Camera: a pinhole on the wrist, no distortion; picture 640 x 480 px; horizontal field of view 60.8 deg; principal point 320.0 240.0 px. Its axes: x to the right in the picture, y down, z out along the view. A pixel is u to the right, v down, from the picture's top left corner.
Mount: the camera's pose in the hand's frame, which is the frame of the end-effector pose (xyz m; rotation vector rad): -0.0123 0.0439 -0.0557 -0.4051 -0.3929 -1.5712
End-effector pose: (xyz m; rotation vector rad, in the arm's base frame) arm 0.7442 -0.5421 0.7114 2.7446 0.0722 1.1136
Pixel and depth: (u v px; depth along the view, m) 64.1 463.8 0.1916
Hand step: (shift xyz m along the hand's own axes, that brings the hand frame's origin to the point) 0.0725 0.2124 0.0684
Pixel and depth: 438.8 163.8 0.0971
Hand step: -0.0250 0.0730 0.0394
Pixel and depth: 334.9 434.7 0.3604
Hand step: 0.1219 0.2052 0.2645
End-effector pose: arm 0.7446 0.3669 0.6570 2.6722 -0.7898 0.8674
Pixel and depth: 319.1 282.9 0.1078
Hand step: -0.0020 0.0960 0.0385
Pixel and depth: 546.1 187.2 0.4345
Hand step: -0.0532 0.0987 0.4116
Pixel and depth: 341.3 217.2 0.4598
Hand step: -0.0245 0.2518 0.3551
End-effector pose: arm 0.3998 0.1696 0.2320 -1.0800 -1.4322 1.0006
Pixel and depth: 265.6 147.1 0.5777
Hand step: -0.0990 0.3780 0.4214
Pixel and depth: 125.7 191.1 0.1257
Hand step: -0.0200 0.1444 0.0325
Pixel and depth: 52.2 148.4 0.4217
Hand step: -0.0690 0.4319 0.2125
